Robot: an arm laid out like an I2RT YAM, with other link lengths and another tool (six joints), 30 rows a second.
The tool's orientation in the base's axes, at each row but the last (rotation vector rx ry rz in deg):
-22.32, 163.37, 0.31
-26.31, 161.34, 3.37
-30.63, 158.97, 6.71
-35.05, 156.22, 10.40
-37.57, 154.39, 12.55
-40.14, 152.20, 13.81
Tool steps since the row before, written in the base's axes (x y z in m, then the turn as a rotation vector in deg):
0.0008, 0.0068, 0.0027, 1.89, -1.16, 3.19
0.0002, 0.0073, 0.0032, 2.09, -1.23, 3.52
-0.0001, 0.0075, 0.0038, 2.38, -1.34, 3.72
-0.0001, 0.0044, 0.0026, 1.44, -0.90, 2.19
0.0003, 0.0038, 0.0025, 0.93, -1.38, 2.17
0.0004, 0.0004, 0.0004, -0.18, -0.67, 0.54
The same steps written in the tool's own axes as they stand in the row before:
-0.0032, 0.0063, -0.0021, -2.28, -1.72, -2.64
-0.0033, 0.0068, -0.0024, -2.53, -1.85, -2.91
-0.0037, 0.0071, -0.0026, -2.81, -2.06, -3.03
-0.0026, 0.0041, -0.0016, -1.65, -1.33, -1.79
-0.0028, 0.0034, -0.0013, -1.02, -1.51, -2.04
-0.0007, 0.0002, -0.0001, 0.22, -0.45, -0.72

